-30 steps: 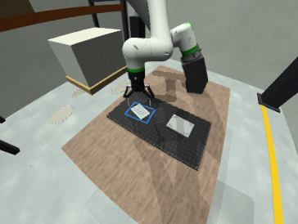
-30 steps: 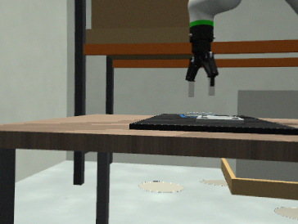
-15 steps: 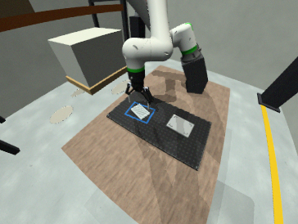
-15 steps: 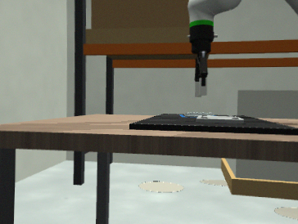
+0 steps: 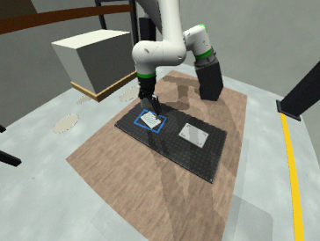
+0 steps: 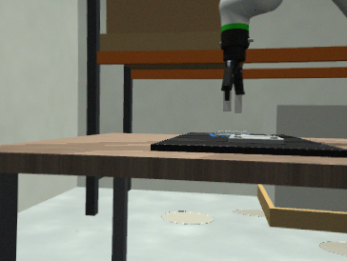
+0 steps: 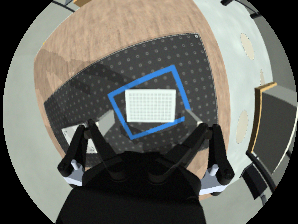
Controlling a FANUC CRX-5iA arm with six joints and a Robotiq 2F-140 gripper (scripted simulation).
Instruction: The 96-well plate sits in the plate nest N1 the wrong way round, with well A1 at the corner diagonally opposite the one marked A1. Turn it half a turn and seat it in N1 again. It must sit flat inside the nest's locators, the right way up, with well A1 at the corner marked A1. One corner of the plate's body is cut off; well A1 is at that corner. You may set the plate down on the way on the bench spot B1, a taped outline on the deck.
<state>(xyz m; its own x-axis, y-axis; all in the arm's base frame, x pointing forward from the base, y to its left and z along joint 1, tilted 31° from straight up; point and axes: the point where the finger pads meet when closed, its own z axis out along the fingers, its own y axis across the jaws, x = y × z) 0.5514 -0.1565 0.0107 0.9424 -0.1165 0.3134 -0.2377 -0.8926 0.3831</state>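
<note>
My hand is 9 cm above the white 96-well plate. Round my hand: grey plate nest N1: 5 cm behind, 31 cm to the left, 8 cm below.
</note>
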